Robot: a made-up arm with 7 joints.
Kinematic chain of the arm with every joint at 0, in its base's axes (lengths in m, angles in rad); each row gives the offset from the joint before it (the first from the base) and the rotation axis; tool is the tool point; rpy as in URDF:
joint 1: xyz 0 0 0.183 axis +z
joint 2: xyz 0 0 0 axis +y
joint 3: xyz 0 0 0.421 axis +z
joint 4: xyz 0.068 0 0 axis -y
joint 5: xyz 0.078 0 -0.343 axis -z
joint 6: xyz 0 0 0 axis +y
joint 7: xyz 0.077 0 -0.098 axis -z
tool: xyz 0 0 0 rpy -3.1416 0 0
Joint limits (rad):
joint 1: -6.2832..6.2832
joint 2: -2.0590..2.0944
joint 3: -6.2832..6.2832
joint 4: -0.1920..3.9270
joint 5: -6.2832..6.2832
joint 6: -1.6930..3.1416
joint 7: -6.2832..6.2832
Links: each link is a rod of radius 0.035 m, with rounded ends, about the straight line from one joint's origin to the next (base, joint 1, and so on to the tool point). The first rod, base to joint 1, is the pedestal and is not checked.
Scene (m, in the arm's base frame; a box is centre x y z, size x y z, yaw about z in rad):
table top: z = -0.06
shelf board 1: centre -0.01 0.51 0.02 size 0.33 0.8 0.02 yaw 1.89
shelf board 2: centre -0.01 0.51 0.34 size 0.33 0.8 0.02 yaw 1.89
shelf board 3: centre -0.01 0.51 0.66 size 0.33 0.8 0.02 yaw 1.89
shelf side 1: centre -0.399 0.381 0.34 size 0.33 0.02 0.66 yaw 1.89
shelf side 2: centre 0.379 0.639 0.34 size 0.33 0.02 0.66 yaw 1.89
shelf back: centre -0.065 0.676 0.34 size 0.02 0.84 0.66 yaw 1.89
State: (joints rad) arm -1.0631 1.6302 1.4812 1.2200 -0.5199 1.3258 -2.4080
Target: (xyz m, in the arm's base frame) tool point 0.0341 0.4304 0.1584
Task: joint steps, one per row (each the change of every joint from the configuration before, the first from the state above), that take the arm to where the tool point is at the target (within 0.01 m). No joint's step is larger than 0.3 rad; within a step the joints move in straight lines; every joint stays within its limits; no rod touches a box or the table.
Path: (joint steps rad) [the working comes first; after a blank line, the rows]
Joints at the target: 0.2208 1.6407 1.6046 0.8171 -0.4880 1.1967 -2.4080
Straight joint move there: clear.

1: 0.2568 0.0021 0.0247 -0.0806 0.0064 -0.0258 0.0000
2: 0.2568 0.0021 0.0247 -0.0806 0.0064 -0.0258 0.0000
3: 0.2568 0.0021 0.0247 -0.0806 0.0064 -0.0259 0.0000
4: 0.2567 0.0021 0.0246 -0.0805 0.0064 -0.0258 0.0000
5: 0.2568 0.0021 0.0247 -0.0806 0.0063 -0.0258 0.0000

